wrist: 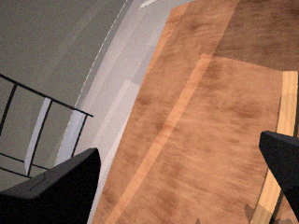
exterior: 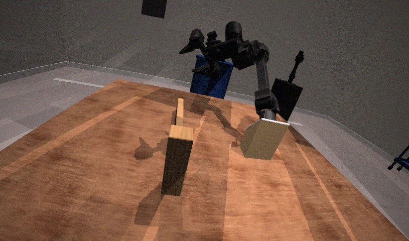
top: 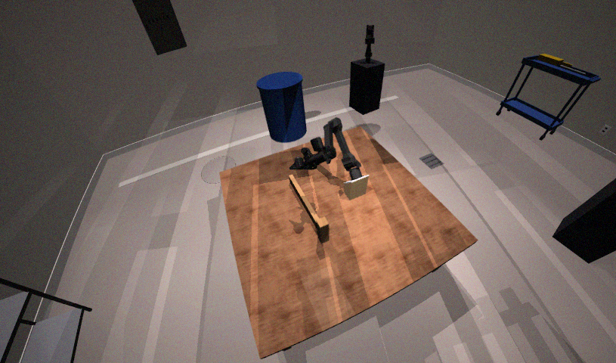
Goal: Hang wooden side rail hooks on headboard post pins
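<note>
Now: gripper tip 320 mm to the right of the wooden headboard post, 190 mm above it and 30 mm short of it.
</note>
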